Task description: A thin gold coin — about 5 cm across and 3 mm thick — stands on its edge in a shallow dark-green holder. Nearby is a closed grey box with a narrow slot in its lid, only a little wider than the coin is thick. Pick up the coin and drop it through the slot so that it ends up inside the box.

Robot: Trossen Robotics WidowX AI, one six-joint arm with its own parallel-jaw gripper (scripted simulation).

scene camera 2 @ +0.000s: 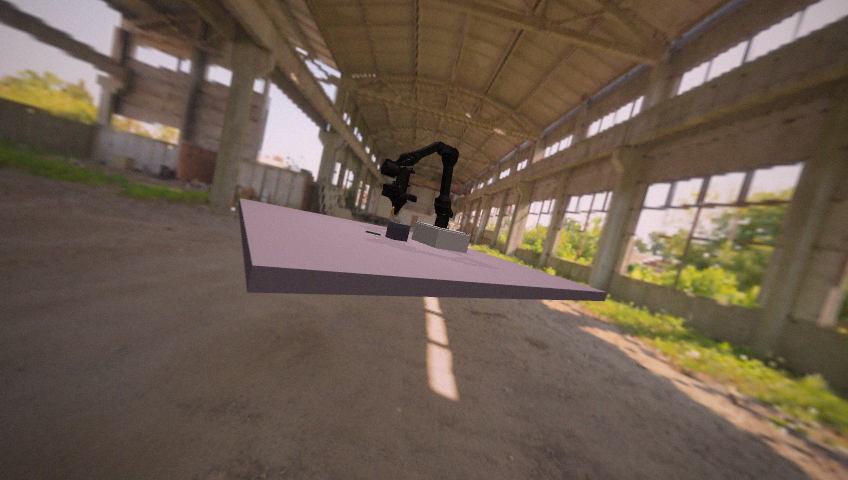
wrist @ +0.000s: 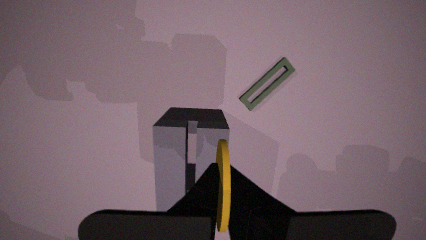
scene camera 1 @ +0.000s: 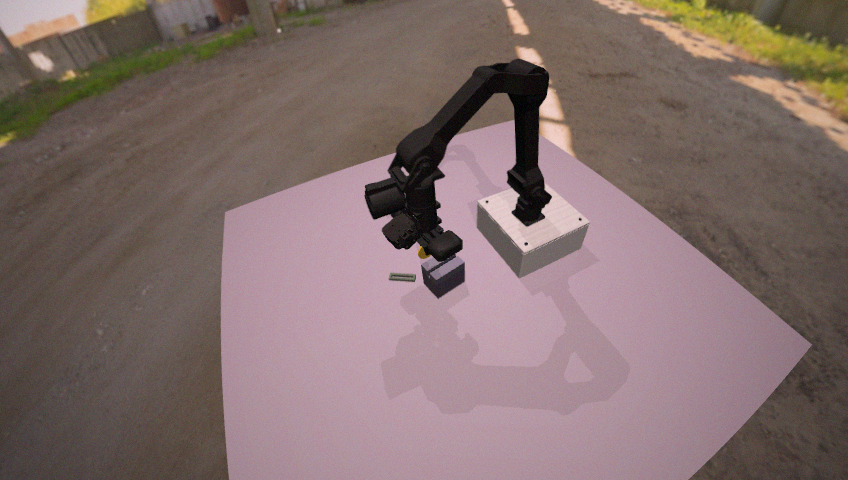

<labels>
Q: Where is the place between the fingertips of my gripper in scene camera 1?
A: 427, 253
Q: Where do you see a gold coin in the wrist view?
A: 222, 156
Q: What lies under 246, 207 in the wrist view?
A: My gripper.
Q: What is my gripper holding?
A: A gold coin.
</labels>
